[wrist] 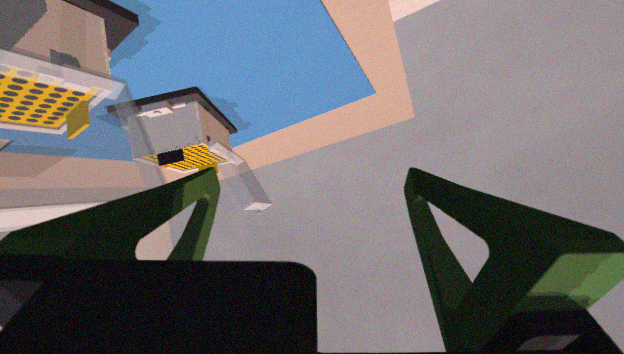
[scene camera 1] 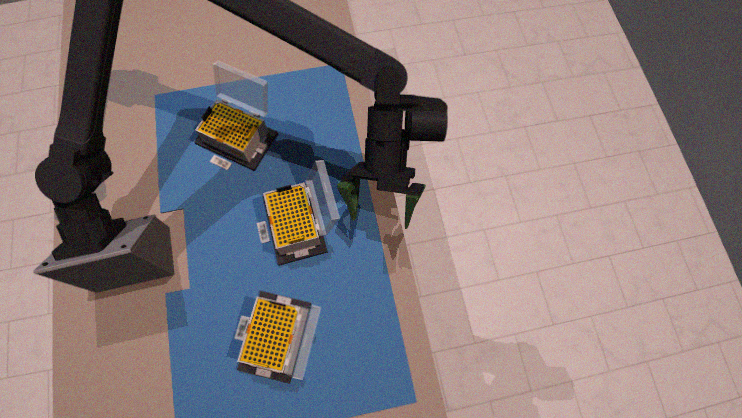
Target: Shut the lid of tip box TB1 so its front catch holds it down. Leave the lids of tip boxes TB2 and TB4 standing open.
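Where they show: gripper, fingertip midpoint: [wrist: 312, 178] [scene camera 1: 380, 223]; arm's base, link origin: [scene camera 1: 92, 241].
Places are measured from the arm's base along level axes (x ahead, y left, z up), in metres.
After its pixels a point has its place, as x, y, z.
Three tip boxes with yellow tip racks stand in the scene view, their clear lids open; their labels are too blurred to read. The upper box [scene camera 1: 231, 127] {0.257, 0.229, -0.074} has its lid [scene camera 1: 241, 90] {0.294, 0.291, -0.038} upright behind it. The middle box [scene camera 1: 291, 215] [wrist: 37, 102] has its lid [scene camera 1: 327, 189] {0.435, 0.013, 0.012} up on its right side. The lower box [scene camera 1: 270, 334] [wrist: 167, 130] {0.310, -0.159, -0.096} has its lid [scene camera 1: 308, 342] {0.358, -0.247, 0.011} [wrist: 252, 185] {0.362, -0.230, -0.016} open on its right side. My gripper [scene camera 1: 380, 223] {0.515, -0.071, 0.016} [wrist: 312, 178] {0.515, -0.071, 0.016} is open and empty, above and to the right of the middle box's lid in the scene view, apart from it.
The boxes stand on a blue mat [scene camera 1: 347, 290] {0.437, -0.152, -0.132} [wrist: 250, 60] {0.435, -0.168, -0.132} on a brown table [scene camera 1: 124, 379] {-0.016, -0.239, -0.135} [wrist: 320, 125] {0.396, -0.454, -0.135}. The robot's base [scene camera 1: 129, 259] {0.076, -0.053, 0.022} is at the left. The arm [scene camera 1: 306, 31] {0.446, 0.171, 0.247} reaches over the upper part of the scene view. Pale tiled floor [scene camera 1: 545, 207] lies to the right.
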